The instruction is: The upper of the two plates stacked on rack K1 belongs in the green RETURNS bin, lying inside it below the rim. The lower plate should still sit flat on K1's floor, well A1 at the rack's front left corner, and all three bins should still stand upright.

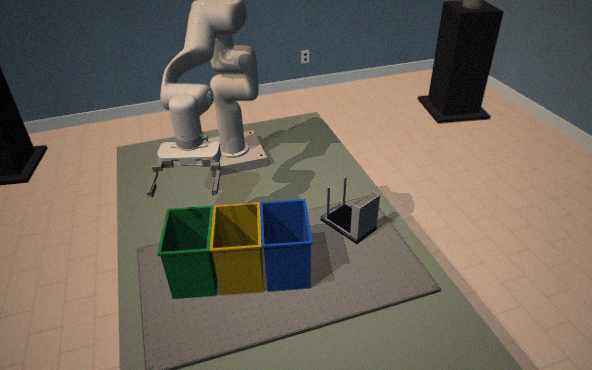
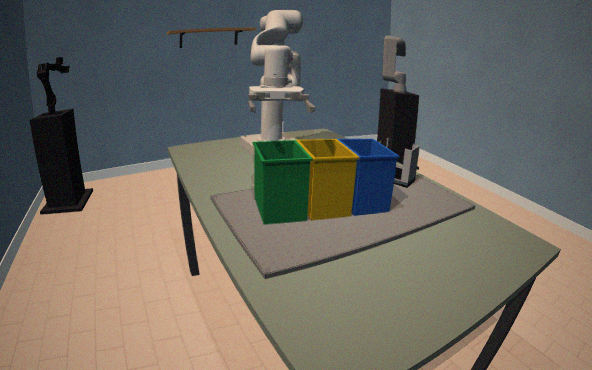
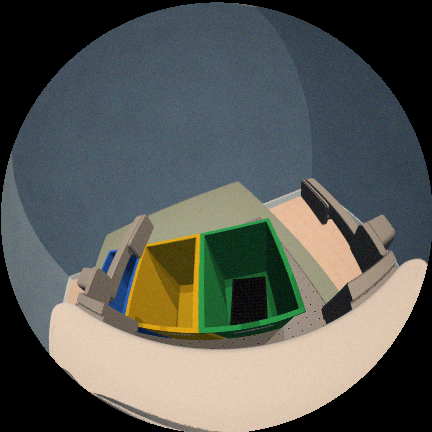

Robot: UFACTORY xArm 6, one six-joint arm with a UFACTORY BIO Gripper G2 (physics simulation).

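Frame: origin at the arm's base, x down, y left, z ahead, level; millimetres.
Where they show: hand, its tool point: [image 1: 183,188] [image 2: 281,108] [image 3: 222,218]; arm's base, origin of its link: [image 1: 233,149] [image 2: 271,140].
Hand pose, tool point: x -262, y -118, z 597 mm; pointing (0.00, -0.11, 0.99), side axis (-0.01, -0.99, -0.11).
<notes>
Things, the pixels of their top centre, and the offset from my tool point. Level surfaces: height alone.
- black gridded plate, centre of its top: [image 3: 248,299] dx +275, dy -6, dz +31 mm
- green bin, centre of its top: [image 3: 242,266] [image 2: 280,149] [image 1: 186,228] dx +112, dy -8, dz +25 mm
- yellow bin, centre of its top: [image 3: 160,278] [image 1: 236,224] [image 2: 325,147] dx +112, dy +122, dz +32 mm
- blue bin, centre of its top: [image 3: 112,278] [image 1: 284,221] [image 2: 367,146] dx +112, dy +253, dz +39 mm
- Rack K1, centre of its top: [image 1: 350,190] [image 2: 397,143] dx +150, dy +473, dz -115 mm
- dark plate, centre of its top: [image 1: 350,218] dx +258, dy +478, dz -107 mm
- green table, height of its surface: dx +305 mm
My gripper [image 1: 183,192] [image 2: 282,107] [image 3: 226,202] is wide open and empty, higher than the bins and on the arm's side of the green bin. A black gridded plate [image 3: 249,300] lies low inside the green bin [image 1: 192,275] [image 2: 284,192] [image 3: 260,250], below its rim; it looks flat. The yellow bin [image 1: 241,272] [image 2: 332,190] [image 3: 165,290] and blue bin [image 1: 287,267] [image 2: 372,187] [image 3: 120,297] stand upright beside it in a row. Rack K1 [image 1: 366,217] [image 2: 410,165] stands past the blue bin. A dark plate [image 1: 341,216] sits low in it; its A1 mark is too small to read.
The bins stand on a grey perforated mat [image 1: 350,295] [image 2: 250,255] on the green table [image 1: 400,330] [image 2: 425,280] [image 3: 210,200]. The rack has two thin upright posts and a tall grey side panel. Black pedestals [image 1: 462,60] [image 2: 55,160] stand beyond the table.
</notes>
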